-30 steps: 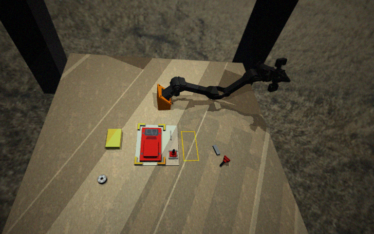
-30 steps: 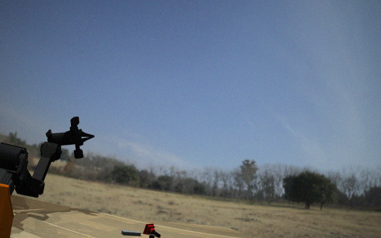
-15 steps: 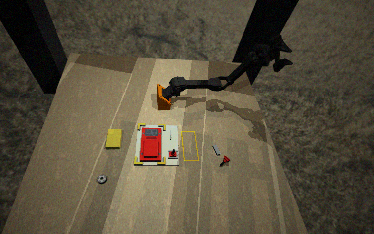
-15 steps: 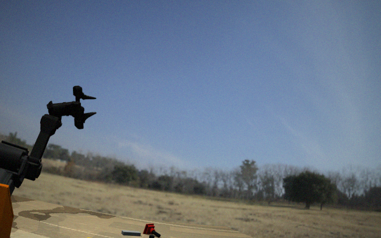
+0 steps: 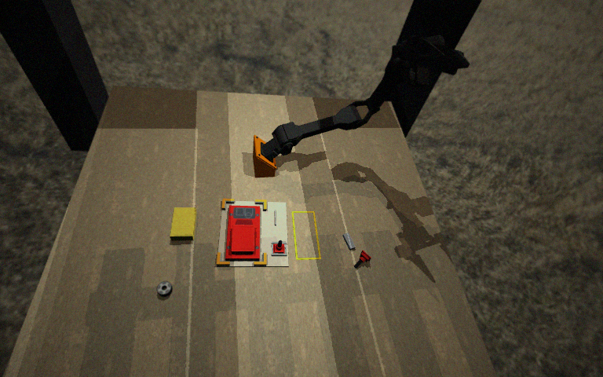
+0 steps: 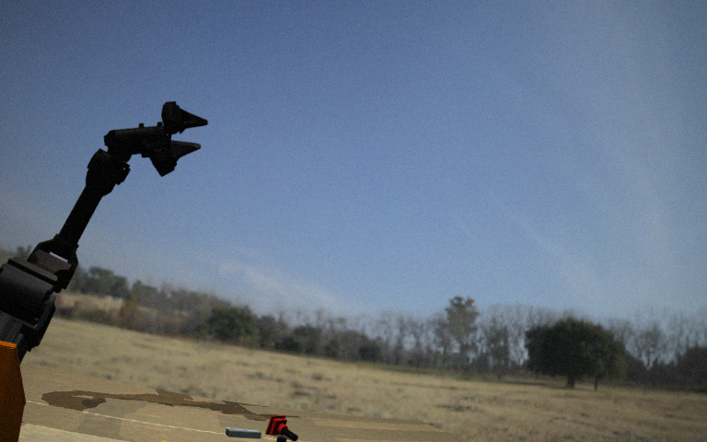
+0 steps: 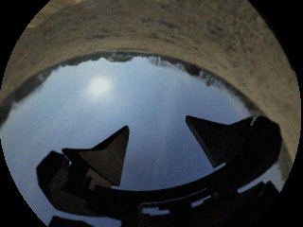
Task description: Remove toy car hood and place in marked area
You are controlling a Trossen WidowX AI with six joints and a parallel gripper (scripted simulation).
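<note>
The red hood lies 560 mm below my gripper tip, 520 mm to the right of it and 200 mm ahead of it. The rest, counted from my gripper tip: yellow block (710 mm to the right, 580 mm below, 130 mm ahead).
</note>
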